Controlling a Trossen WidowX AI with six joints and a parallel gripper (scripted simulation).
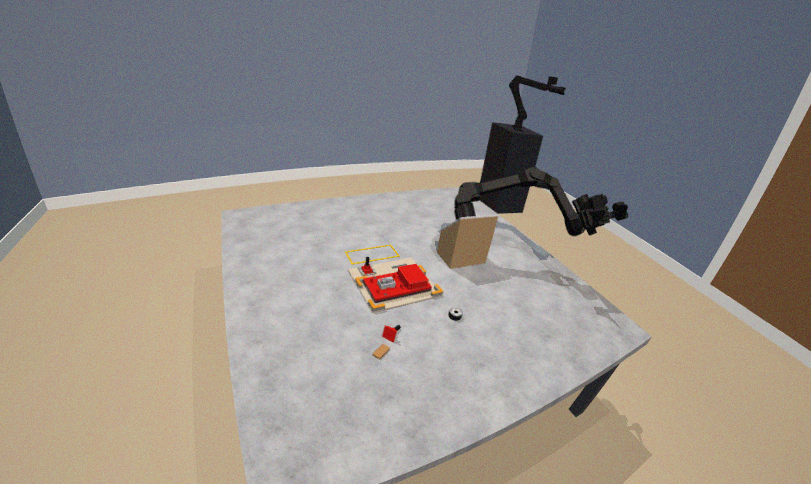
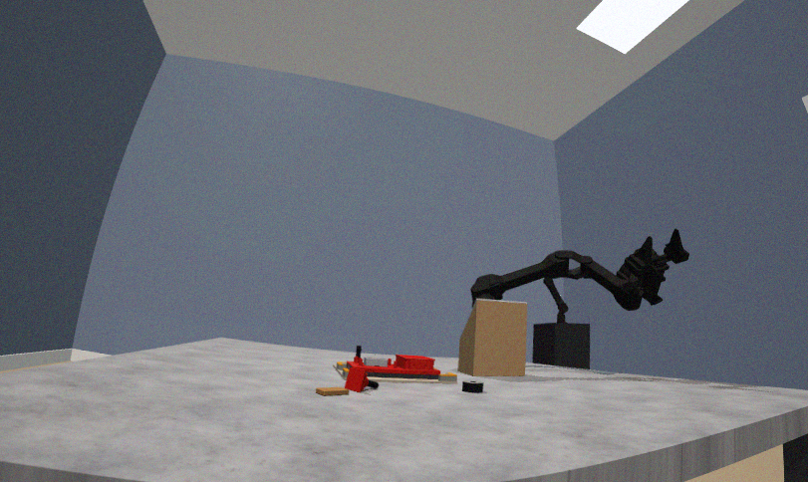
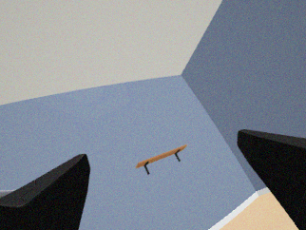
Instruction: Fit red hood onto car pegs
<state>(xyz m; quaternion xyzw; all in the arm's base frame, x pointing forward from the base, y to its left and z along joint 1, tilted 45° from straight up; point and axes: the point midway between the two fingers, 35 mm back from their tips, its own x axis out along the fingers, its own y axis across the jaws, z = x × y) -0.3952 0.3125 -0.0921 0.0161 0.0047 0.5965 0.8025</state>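
Now: the red hood 600 mm ahead of my gripper tip, 200 mm to the right of it and 340 mm below it. The rest, counted from my gripper tip: black wheel 520 mm ahead, 30 mm to the right, 370 mm below; then grey engine block 690 mm ahead, 180 mm to the right, 350 mm below; then tan block 780 mm ahead, 70 mm to the left, 370 mm below.
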